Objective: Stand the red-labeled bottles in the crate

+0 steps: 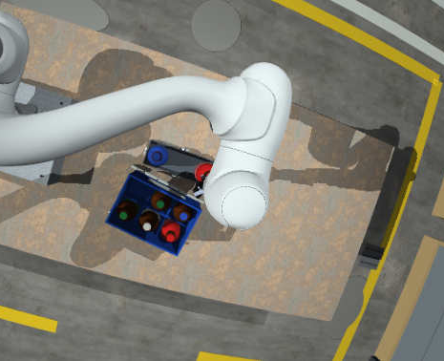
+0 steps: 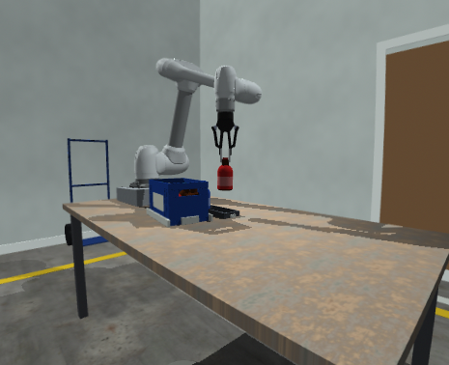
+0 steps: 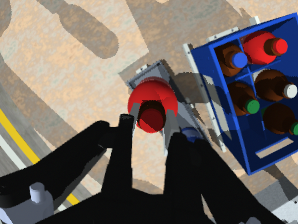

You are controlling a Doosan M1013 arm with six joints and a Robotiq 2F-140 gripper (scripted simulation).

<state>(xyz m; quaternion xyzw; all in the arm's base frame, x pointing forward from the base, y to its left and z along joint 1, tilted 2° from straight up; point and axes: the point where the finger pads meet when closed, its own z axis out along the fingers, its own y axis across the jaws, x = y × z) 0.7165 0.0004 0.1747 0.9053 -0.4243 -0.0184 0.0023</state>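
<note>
Right now the red-labeled bottle is 9 cm below my hand. Round my hand: blue-capped bottle (21 cm below, 17 cm behind, 2 cm to the left); then dark tray (28 cm below, 9 cm behind, 1 cm to the left); then blue crate (21 cm below, 18 cm to the right, 14 cm behind).
</note>
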